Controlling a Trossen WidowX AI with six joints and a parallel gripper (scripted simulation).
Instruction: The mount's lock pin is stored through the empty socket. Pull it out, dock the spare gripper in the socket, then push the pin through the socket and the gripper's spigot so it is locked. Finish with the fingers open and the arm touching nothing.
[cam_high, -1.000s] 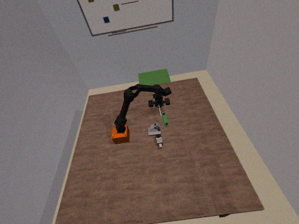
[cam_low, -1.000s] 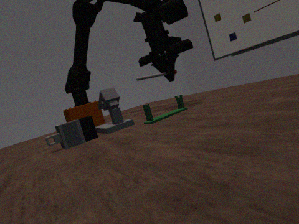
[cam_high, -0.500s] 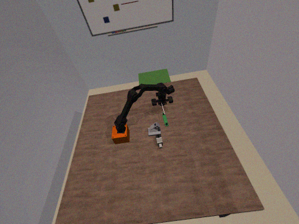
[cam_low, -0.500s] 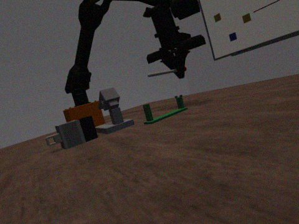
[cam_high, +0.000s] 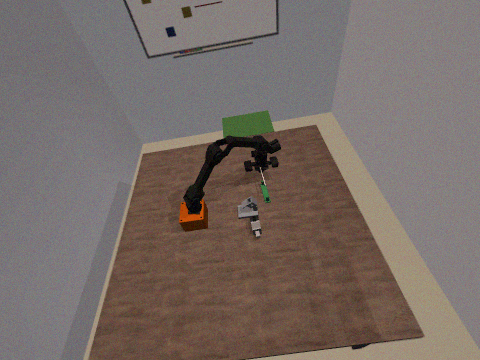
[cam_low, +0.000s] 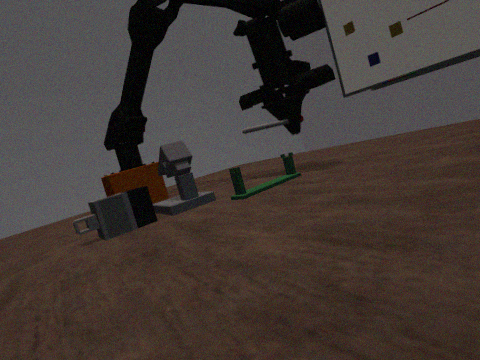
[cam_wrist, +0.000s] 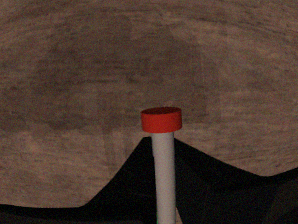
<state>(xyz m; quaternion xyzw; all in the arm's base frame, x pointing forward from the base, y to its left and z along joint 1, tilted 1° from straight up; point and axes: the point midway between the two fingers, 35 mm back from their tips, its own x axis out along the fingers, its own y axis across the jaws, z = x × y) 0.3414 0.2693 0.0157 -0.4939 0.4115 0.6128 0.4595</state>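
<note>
The green rack is 3 cm ahead of my gripper tip, 10 cm to the right of it and 5 cm below it. Also, from my gripper tip: grey mount: 5 cm behind, 22 cm to the right, 2 cm below; spare gripper: 2 cm behind, 34 cm to the right, 5 cm below.
</note>
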